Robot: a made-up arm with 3 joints.
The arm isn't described. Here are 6 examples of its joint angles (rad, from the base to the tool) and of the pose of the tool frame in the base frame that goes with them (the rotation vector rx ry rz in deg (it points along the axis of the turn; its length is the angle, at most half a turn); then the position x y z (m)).
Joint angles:
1: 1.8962 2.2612 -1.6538
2: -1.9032 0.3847 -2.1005
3: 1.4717 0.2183 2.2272
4: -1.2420 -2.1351 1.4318
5: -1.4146 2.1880 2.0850
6: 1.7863 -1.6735 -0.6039
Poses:
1: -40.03 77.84 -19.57 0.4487 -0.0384 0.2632
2: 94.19 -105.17 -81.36 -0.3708 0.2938 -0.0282
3: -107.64 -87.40 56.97 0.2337 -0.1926 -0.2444
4: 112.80 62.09 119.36 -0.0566 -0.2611 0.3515
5: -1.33 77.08 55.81 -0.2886 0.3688 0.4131
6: 106.80 -45.62 100.42 0.2437 0.0636 0.1705
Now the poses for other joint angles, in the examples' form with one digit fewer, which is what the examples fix.
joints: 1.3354 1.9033 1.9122
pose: 109.2 -12.4 -120.2 0.089 -0.488 0.305
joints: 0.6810 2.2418 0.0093
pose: -43.7 122.4 21.5 -0.032 -0.229 0.251
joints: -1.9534 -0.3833 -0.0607
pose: -19.1 -17.8 -109.6 -0.143 0.092 0.054
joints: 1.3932 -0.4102 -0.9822
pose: 62.3 21.0 83.3 0.304 -0.098 0.088
